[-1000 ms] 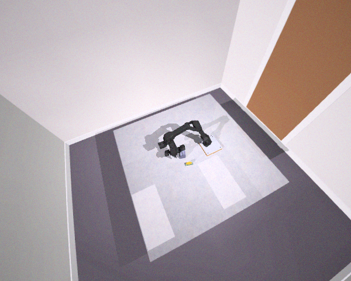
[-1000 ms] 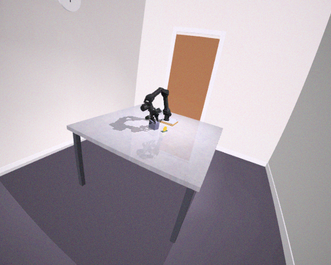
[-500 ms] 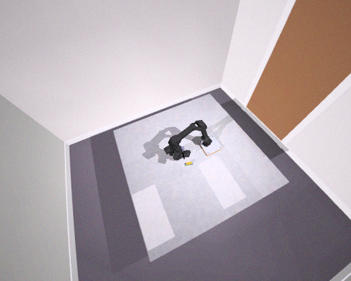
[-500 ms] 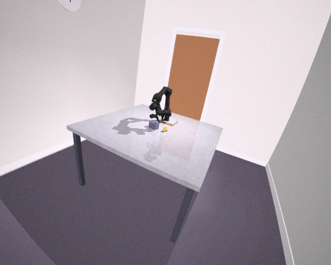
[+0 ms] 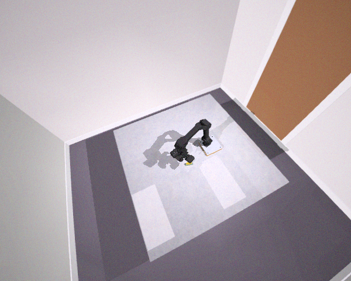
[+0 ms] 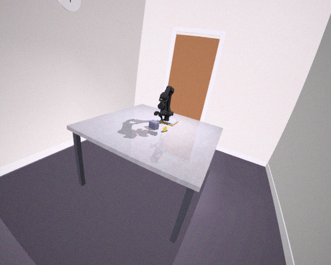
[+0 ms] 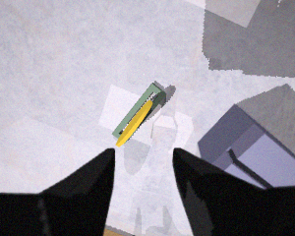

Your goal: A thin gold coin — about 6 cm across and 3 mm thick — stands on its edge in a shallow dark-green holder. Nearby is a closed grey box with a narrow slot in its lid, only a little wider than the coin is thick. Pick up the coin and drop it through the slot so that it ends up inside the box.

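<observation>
My gripper tip is 20 mm past the gold coin, 20 mm to the right of it and 90 mm above it.
</observation>
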